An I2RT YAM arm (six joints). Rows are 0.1 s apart.
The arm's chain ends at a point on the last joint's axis. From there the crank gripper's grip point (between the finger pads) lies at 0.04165 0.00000 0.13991 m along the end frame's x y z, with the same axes.
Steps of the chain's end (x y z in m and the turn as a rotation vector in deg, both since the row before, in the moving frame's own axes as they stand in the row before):
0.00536 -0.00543 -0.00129 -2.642 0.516 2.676
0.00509 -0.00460 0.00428 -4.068 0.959 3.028
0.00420 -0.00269 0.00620 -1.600 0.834 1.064
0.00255 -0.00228 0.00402 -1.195 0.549 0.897
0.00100 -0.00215 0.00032 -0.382 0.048 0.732
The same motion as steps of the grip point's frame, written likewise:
0.00642 0.00298 -0.00186 -2.642 0.516 2.676
0.00710 0.00756 0.00313 -4.068 0.959 3.028
0.00619 0.00200 0.00551 -1.600 0.834 1.064
0.00386 0.00130 0.00358 -1.195 0.549 0.897
0.00111 -0.00068 0.00028 -0.382 0.048 0.732

